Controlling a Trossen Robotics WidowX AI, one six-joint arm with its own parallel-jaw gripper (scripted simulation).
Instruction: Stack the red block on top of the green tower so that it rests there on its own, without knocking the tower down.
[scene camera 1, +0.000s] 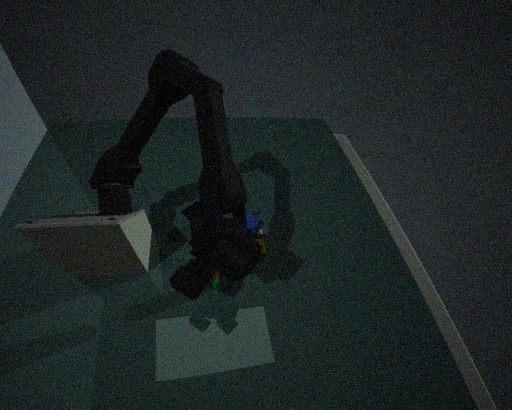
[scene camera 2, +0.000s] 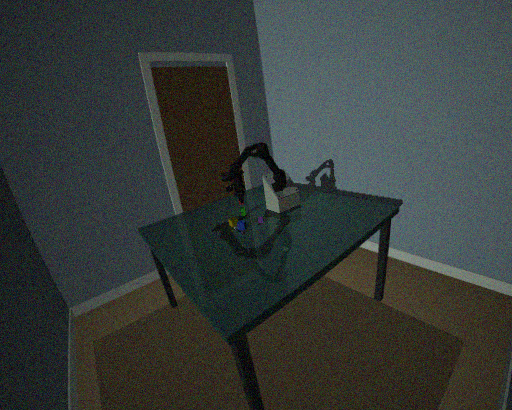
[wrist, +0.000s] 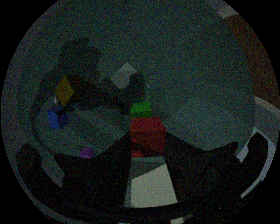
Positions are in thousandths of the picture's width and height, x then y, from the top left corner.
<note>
My gripper (scene camera 1: 411, 660) holds a red block.
My gripper shows as well in the wrist view (wrist: 523, 600).
</note>
